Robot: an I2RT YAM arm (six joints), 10 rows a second.
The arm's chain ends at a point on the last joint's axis. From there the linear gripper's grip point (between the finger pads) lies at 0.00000 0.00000 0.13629 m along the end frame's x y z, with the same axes.
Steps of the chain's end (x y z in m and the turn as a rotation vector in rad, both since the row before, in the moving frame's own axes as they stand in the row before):
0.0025, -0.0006, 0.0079, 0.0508, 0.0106, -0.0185
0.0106, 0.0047, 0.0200, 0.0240, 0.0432, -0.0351
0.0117, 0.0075, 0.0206, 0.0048, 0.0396, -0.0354
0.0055, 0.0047, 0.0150, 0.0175, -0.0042, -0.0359
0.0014, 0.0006, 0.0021, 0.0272, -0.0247, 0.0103
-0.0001, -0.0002, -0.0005, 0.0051, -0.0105, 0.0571
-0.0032, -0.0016, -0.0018, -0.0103, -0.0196, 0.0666
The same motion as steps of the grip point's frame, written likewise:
0.0039, -0.0075, 0.0077, 0.0508, 0.0106, -0.0185
0.0164, 0.0013, 0.0198, 0.0240, 0.0432, -0.0351
0.0171, 0.0068, 0.0205, 0.0048, 0.0396, -0.0354
0.0049, 0.0023, 0.0150, 0.0175, -0.0042, -0.0359
-0.0019, -0.0031, 0.0020, 0.0272, -0.0247, 0.0103
-0.0015, -0.0009, -0.0005, 0.0051, -0.0105, 0.0571
-0.0059, -0.0003, -0.0018, -0.0103, -0.0196, 0.0666

